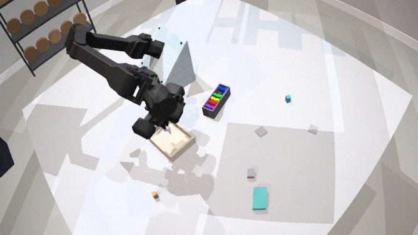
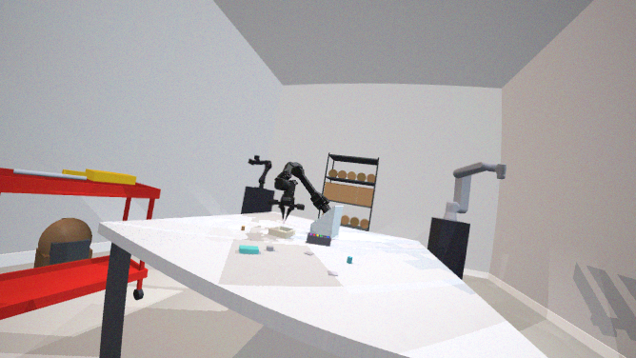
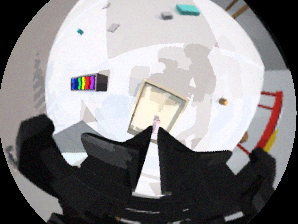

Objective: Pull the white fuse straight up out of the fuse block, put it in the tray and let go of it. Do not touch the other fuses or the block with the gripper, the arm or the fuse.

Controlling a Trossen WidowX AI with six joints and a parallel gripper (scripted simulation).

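My gripper tip is 10 mm above the white fuse. Also, from my gripper tip: brown cube 110 mm ahead, 170 mm to the right, 60 mm below; then beige tray 70 mm below; then grey cube 270 mm ahead, 70 mm to the left, 70 mm below.
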